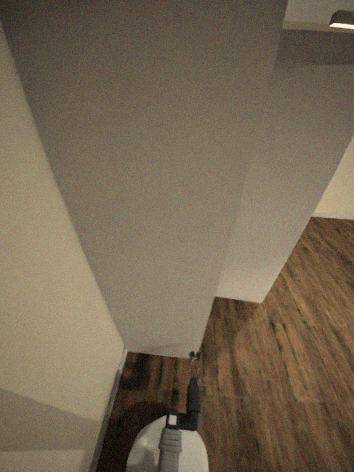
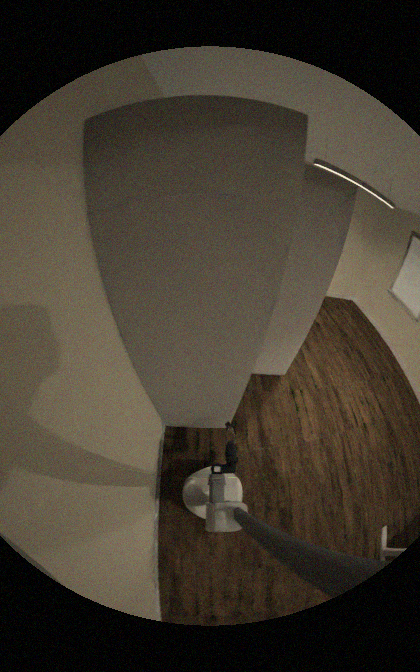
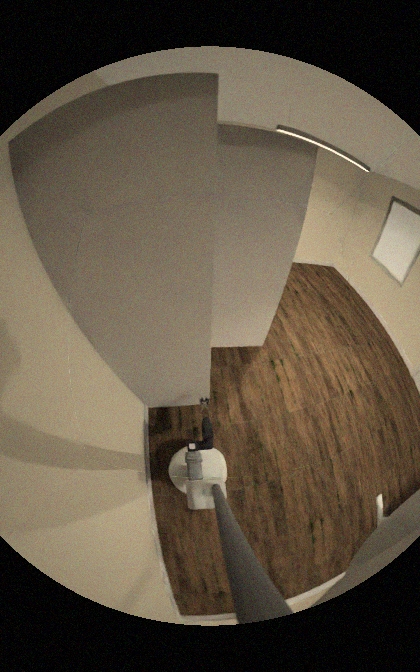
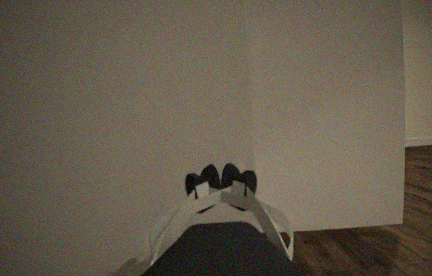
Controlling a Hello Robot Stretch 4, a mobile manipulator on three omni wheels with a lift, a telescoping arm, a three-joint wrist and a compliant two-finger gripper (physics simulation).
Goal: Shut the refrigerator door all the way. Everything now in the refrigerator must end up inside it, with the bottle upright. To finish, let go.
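Frame: origin at the robot's base, x ahead, y left, z up, level; millimetres.
Where they show: gripper, between the fingertips: (image 1: 195,350) (image 4: 220,179).
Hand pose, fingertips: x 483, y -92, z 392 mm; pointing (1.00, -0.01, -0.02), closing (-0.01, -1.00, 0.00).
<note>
After its pixels a point has its place.
The refrigerator (image 1: 150,190) @[x 560, y 121, z 1327 mm] (image 2: 195,275) (image 3: 135,260) (image 4: 100,110) @[x 562, y 57, z 470 mm] stands upright against the wall, its plain grey side facing me. Its door (image 1: 265,220) @[x 1109, y -487, z 937 mm] (image 2: 315,260) (image 3: 255,250) (image 4: 330,115) @[x 1110, y -481, z 432 mm] shows as a paler panel beyond the side's right edge and stands open. The interior, the bottle and the other contents are hidden behind the side. My gripper (image 1: 194,355) @[x 483, y -92, z 392 mm] (image 2: 229,425) (image 3: 204,401) (image 4: 220,179) @[x 483, y -92, z 392 mm] is shut and empty, its fingertips nearly together. It is near the lower right edge of the refrigerator's side; whether it touches is not clear.
A cream wall (image 1: 45,280) @[x 370, y 419, z 1105 mm] (image 2: 75,400) (image 3: 65,400) runs along the left. Wooden floor (image 1: 300,360) @[x 629, y -970, z -27 mm] (image 2: 320,440) (image 3: 300,425) (image 4: 350,255) @[x 1007, y -504, z -26 mm] lies to the right of the refrigerator. A white leg-like post (image 2: 384,542) (image 3: 379,507) stands at the lower right.
</note>
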